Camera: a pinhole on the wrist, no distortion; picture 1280 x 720 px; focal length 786.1 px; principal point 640.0 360.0 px. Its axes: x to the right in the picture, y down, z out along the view. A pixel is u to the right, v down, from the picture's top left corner.
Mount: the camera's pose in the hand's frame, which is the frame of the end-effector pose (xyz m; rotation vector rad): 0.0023 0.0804 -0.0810 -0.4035 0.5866 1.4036
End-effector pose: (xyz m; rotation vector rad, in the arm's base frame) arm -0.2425 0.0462 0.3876 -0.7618 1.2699 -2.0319
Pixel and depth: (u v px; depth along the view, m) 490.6 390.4 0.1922
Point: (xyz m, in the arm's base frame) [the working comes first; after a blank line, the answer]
In the camera's frame: -0.0365 0.0074 0.1922

-0.1530 -0.0795 0.2738
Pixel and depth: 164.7 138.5 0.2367
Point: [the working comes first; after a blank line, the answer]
In the camera's frame: -0.1431 -0.0667 0.2367

-0.1441 -0.1630 0.3824
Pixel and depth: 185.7 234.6 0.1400
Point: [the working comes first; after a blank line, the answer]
In the camera's frame: -0.0809 -0.0223 0.1400

-0.1918 -0.0599 0.3346
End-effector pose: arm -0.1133 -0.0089 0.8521 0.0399 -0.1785 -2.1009
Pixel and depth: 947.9 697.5 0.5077
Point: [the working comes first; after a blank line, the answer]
In the camera's frame: 0.1989 0.2180 0.5077

0.4142 -0.1598 1.1452
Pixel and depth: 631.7 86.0 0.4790
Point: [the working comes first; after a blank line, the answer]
In the camera's frame: -0.0051 -0.1670 0.4790

0.0235 -0.3473 1.1974
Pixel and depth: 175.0 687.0 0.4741
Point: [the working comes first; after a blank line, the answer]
In the camera's frame: -0.2804 0.1972 0.4741

0.0505 0.0843 1.3437
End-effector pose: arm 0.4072 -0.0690 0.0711 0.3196 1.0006 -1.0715
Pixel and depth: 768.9 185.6 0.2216
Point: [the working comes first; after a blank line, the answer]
In the camera's frame: 0.0363 -0.0492 0.2216

0.6501 -0.0509 -0.0133
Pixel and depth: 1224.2 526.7 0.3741
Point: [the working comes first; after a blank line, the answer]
In the camera's frame: 0.2780 0.0793 0.3741

0.8857 0.1557 -0.0177
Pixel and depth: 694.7 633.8 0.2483
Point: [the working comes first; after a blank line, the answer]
In the camera's frame: 0.0173 0.0865 0.2483

0.6741 0.0063 0.1117
